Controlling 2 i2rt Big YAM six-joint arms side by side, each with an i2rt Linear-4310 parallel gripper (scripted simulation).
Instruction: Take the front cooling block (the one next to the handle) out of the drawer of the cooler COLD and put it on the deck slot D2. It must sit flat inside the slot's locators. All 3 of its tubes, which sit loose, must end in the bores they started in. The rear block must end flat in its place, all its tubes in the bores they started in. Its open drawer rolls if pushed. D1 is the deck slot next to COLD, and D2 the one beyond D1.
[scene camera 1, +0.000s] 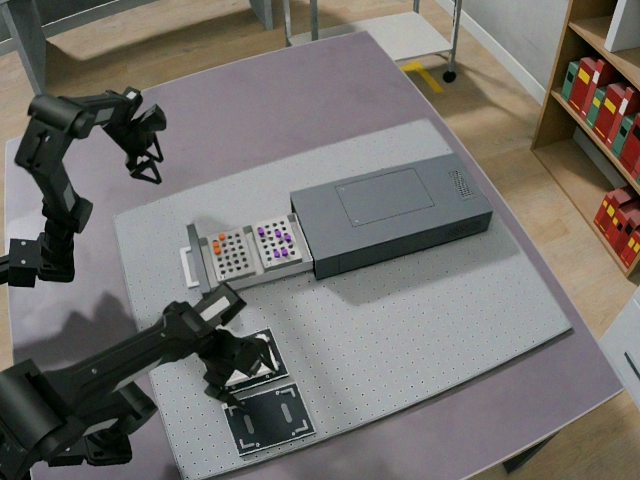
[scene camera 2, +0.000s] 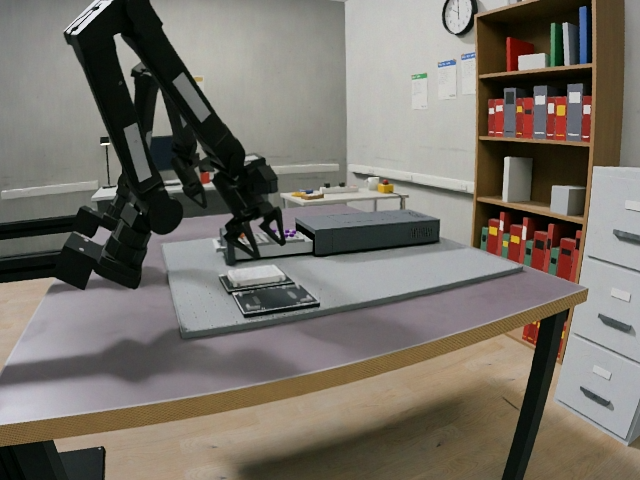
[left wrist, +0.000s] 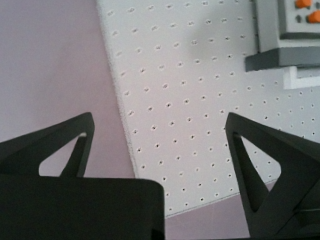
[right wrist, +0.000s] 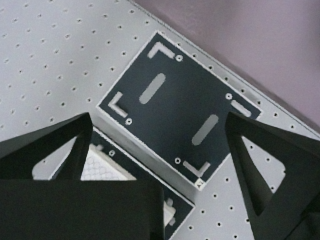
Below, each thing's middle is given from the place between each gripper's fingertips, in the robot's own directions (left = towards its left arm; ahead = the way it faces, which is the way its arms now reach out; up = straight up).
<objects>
Right now the drawer (scene camera 2: 299, 247) is 11 cm ahead of my left hand (scene camera 1: 161, 172), 27 cm to the right of it and 8 cm below it. From my left hand the other things lie so: deck slot D1 (scene camera 1: 282, 370) (51 cm to the right, 12 cm below); then deck slot D2 (scene camera 1: 270, 426) (65 cm to the right, 12 cm below); then white plate (scene camera 2: 265, 274) (51 cm to the right, 10 cm below).
The deck slot D2 is 110 mm below my right hand (scene camera 2: 271, 250) and 30 mm to the right of it. From my right hand the other things lie so: deck slot D1 (110 mm to the left, 110 mm below); then drawer (350 mm to the left, 110 mm ahead, 80 mm below); then white plate (110 mm to the left, 100 mm below).
</objects>
